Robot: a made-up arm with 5 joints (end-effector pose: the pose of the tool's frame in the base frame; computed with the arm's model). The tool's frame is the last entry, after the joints. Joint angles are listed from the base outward.
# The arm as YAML. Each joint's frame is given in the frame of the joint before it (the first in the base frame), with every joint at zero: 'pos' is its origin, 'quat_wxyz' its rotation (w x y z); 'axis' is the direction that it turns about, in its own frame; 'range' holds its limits. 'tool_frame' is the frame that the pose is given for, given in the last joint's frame.
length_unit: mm
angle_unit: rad
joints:
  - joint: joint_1
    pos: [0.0, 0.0, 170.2]
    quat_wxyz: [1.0, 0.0, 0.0, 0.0]
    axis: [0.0, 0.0, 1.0]
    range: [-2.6, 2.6]
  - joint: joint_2
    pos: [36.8, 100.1, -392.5]
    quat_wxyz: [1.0, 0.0, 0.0, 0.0]
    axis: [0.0, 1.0, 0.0]
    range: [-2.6, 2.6]
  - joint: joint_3
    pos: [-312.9, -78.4, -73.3]
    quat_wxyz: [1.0, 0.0, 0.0, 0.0]
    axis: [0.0, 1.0, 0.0]
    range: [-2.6, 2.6]
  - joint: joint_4
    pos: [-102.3, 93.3, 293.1]
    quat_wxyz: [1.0, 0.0, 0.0, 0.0]
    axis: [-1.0, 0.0, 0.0]
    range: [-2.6, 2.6]
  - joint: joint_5
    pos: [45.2, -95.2, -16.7]
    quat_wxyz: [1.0, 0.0, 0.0, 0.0]
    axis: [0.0, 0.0, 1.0]
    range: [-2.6, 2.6]
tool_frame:
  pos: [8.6, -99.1, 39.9]
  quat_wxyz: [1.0, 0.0, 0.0, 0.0]
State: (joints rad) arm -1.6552 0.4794 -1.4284 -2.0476 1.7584
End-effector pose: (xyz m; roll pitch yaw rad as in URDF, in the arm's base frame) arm 0.1617 0.4203 0.0176 -1.8610 -0.3649 1.9901
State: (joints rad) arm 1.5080 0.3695 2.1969 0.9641 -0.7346
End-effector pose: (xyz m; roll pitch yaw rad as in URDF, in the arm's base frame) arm -0.0306 0.0635 -0.4913 2.8436 1.0467 -0.7647
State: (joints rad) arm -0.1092 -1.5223 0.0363 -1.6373 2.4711
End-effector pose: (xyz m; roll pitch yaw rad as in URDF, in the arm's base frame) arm -0.1725 0.1121 -0.5170 -1.5790 0.8157 3.0927
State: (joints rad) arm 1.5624 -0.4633 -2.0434 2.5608 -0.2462
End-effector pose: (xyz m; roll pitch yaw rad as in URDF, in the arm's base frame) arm -0.2926 -0.3745 -0.7768 0.7052 -0.4865 -1.8118
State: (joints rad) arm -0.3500 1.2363 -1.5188 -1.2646 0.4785
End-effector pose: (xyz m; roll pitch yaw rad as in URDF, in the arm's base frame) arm -0.1509 0.0965 0.1722 1.1707 -0.7330 -0.1621
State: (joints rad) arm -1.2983 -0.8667 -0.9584 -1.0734 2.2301
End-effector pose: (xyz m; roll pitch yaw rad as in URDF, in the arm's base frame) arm -0.0252 0.3924 -0.5632 -1.7592 0.8751 1.2142
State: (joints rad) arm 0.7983 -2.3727 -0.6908 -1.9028 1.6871
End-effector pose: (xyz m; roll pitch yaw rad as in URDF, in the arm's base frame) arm 0.0943 0.2652 -0.5979 0.0978 1.2382 -0.6422
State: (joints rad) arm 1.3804 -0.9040 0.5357 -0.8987 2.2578
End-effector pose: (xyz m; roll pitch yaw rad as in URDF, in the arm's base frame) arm -0.1152 -0.1708 -0.2403 -0.9062 -0.3428 -2.2977
